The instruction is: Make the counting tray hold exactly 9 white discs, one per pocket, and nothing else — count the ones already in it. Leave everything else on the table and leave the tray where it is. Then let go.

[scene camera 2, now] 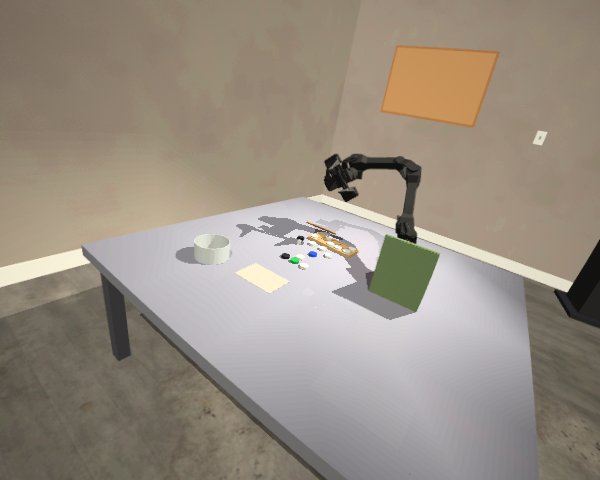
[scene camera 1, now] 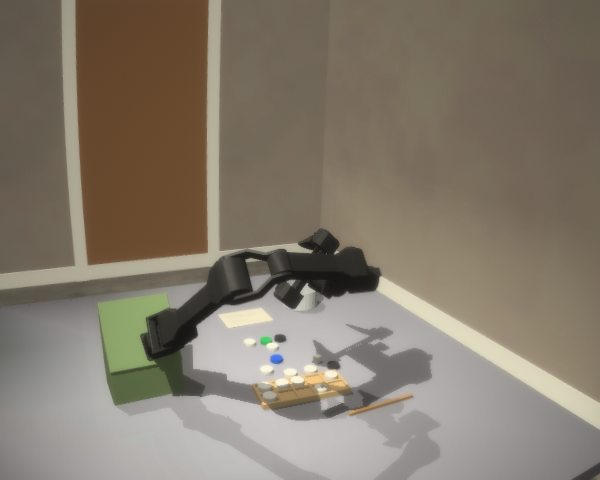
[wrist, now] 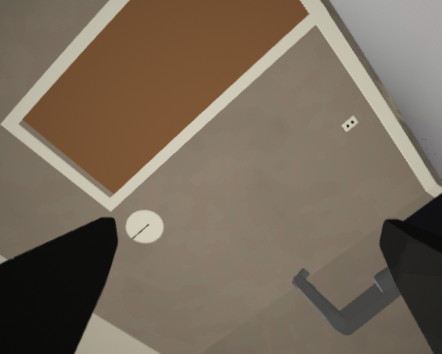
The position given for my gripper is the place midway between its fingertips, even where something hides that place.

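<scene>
My gripper (scene camera 1: 287, 259), (scene camera 2: 333, 181), (wrist: 248, 231) is open and holds nothing. On the table rests a cream card (scene camera 2: 268, 281); in the wrist view the card is out of frame. A wooden counting tray (scene camera 1: 292, 395) is also present; the tray is out of frame in the wrist view.
</scene>
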